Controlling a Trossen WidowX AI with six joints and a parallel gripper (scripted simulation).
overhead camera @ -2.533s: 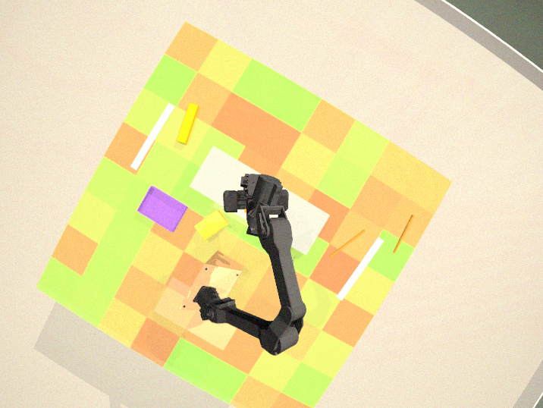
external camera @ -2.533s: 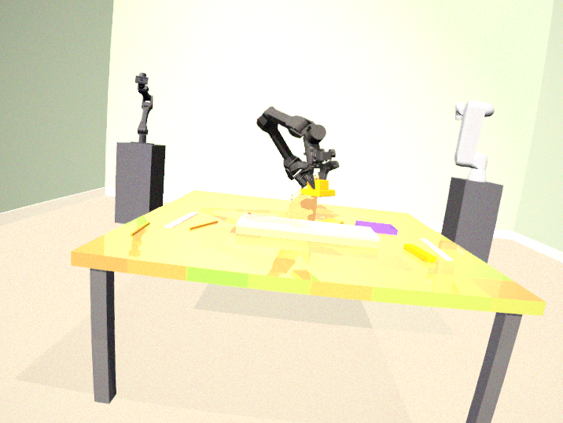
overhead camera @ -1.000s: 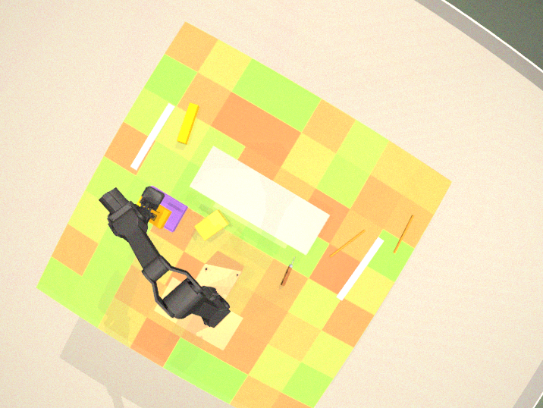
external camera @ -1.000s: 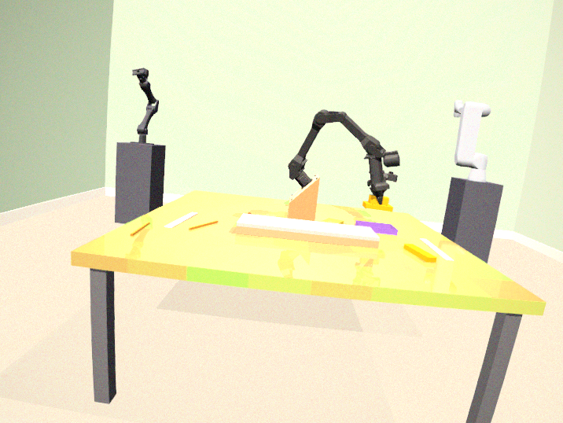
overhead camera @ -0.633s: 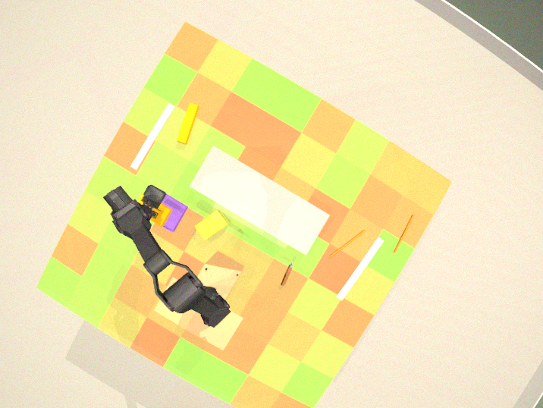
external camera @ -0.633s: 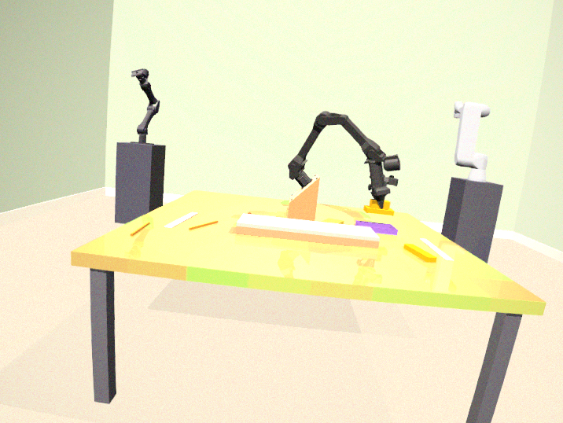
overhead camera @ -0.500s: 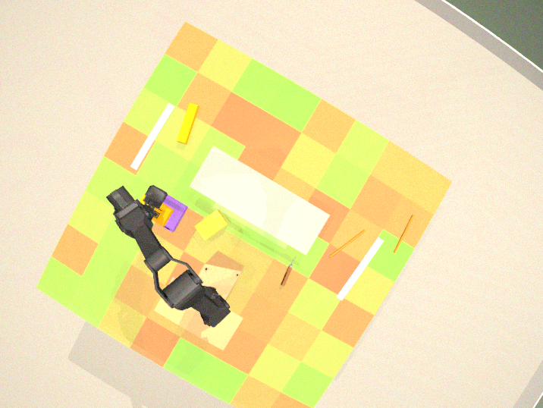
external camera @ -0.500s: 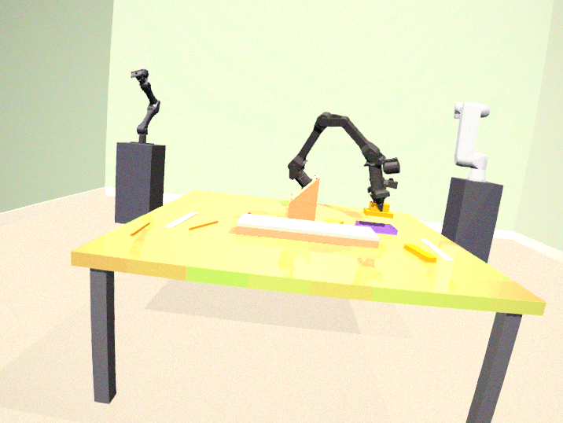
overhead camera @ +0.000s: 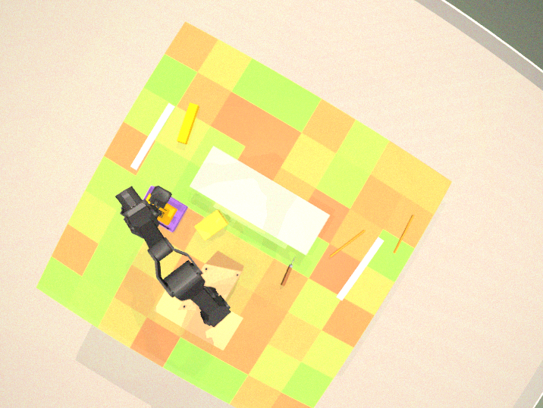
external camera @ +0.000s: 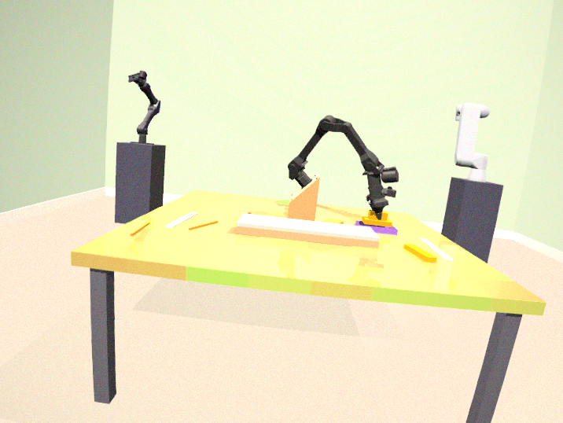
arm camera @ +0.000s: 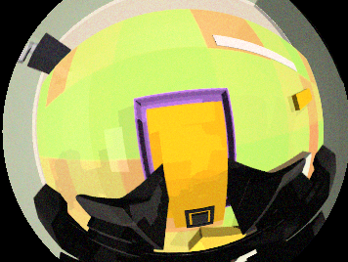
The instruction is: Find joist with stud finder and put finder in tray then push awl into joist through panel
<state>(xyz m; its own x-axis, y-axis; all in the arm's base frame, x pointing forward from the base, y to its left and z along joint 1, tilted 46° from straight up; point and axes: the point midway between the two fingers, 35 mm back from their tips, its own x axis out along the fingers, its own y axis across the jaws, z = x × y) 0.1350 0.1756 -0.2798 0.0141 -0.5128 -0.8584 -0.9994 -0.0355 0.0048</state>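
Right now my gripper tip is 40 mm above the purple tray and 10 mm to the left of it. From my gripper tip the other things lie so: awl: 560 mm to the right, 70 mm ahead, 50 mm below; yellow bar: 340 mm ahead, 90 mm to the left, 40 mm below; stud finder: 20 mm to the right, 20 mm above.
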